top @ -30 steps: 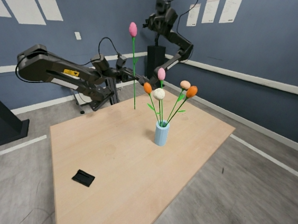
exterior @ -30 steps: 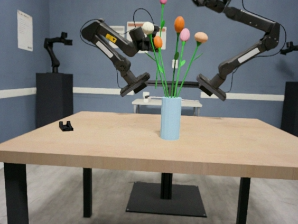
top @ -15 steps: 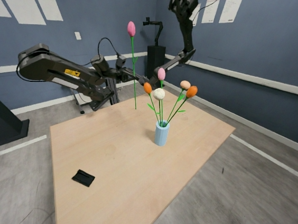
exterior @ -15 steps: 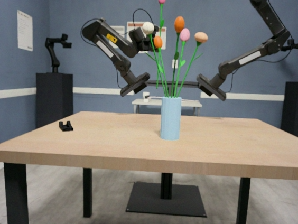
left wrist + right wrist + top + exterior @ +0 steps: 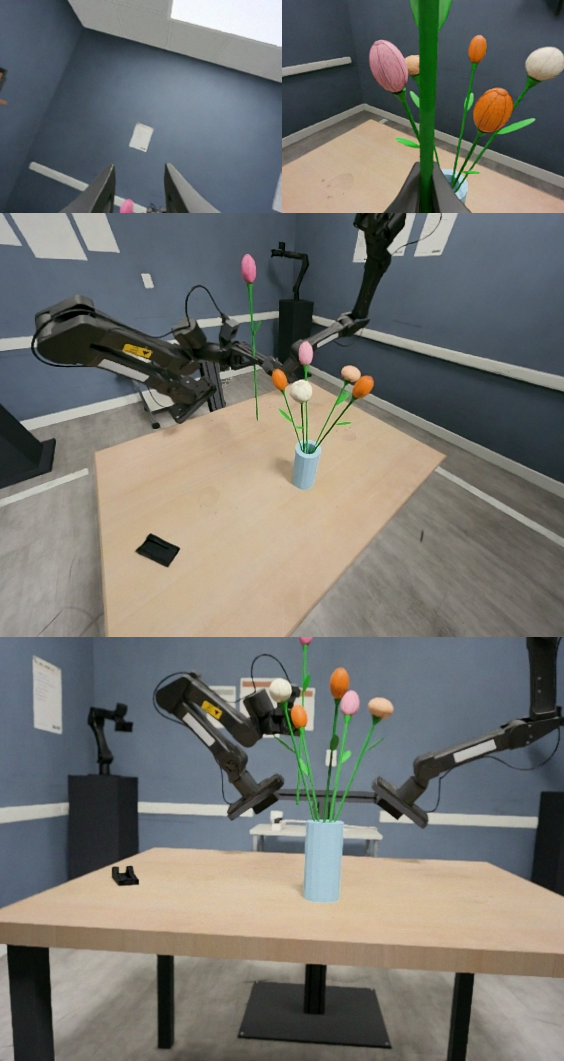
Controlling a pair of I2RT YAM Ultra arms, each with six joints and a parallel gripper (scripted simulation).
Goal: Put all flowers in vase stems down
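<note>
Right now my right hand is 30 cm short of the orange flower, 8 cm to the right of it and 2 cm above it. From my right hand the other things lie so: peach flower 21 cm ahead, 16 cm to the left, 3 cm below; dark pink flower 16 cm above; small black holder 42 cm to the right, 40 cm below, 13 cm ahead.
</note>
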